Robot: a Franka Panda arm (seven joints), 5 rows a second.
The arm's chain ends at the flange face. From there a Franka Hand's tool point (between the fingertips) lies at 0.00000 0.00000 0.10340 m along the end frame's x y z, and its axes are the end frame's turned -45 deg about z.
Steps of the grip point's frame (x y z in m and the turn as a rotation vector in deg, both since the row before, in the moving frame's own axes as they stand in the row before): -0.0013 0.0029 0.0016 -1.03 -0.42 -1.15; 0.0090 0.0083 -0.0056 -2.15 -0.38 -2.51; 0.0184 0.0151 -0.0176 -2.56 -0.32 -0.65; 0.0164 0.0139 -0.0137 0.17 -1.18 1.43; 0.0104 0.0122 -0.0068 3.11 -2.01 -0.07
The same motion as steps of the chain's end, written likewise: 0.0003 0.0011 0.0016 -1.03 0.43 -1.15; 0.0099 -0.0037 -0.0055 -1.79 1.25 -2.51; 0.0208 -0.0060 -0.0175 -2.04 1.58 -0.65; 0.0232 -0.0030 -0.0137 -0.71 -0.95 1.43; 0.0225 0.0027 -0.0066 0.78 -3.62 -0.07
